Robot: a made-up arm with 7 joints.
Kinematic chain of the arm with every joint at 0, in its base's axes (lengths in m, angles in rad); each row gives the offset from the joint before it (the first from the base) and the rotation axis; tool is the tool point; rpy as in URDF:
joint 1: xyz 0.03 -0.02 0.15 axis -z
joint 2: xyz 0 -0.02 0.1 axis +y
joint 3: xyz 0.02 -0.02 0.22 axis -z
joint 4: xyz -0.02 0 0.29 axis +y
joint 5: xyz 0 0.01 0.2 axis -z
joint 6: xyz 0 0.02 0.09 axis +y
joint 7: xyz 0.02 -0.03 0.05 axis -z
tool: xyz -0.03 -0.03 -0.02 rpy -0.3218 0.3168 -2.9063
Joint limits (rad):
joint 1: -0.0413..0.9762
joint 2: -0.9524..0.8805
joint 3: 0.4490..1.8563
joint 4: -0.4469..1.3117
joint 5: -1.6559..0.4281
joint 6: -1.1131..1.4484
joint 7: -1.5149..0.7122
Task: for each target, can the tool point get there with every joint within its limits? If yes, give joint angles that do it. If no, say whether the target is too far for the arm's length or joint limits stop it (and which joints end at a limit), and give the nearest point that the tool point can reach.
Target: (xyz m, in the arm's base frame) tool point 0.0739 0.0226 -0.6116
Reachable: no: joint limits stop it (at a limit: joint 1, joint 2, joint 3, joint 4, joint 7) | nearest point 0.6168 -0.1290 0.3615 | short by 1.125 m
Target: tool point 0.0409 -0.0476 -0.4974
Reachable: no: joint limits stop it (at a limit: joint 2, joint 3, joint 4, joint 7) | nearest point 0.2480 -0.5719 0.3635 | short by 1.029 m
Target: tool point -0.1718 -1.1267 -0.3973
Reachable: no: too far | nearest point 0.1756 -0.6572 0.3895 | short by 0.980 m
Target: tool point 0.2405 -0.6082 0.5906
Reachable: yes | joints 0.8928 0.7251 0.5735 1.1526 -0.4418 -0.6013 0.2236
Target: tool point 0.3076 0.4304 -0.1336
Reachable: no: joint limits stop it (at a limit: joint 1, joint 2, joint 3, joint 4, joint 7) | nearest point 0.6229 -0.0922 0.3772 | short by 0.796 m
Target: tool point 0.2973 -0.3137 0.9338
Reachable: yes | joints 0.2797 0.3605 1.2201 0.5570 -0.5335 1.2144 0.2375
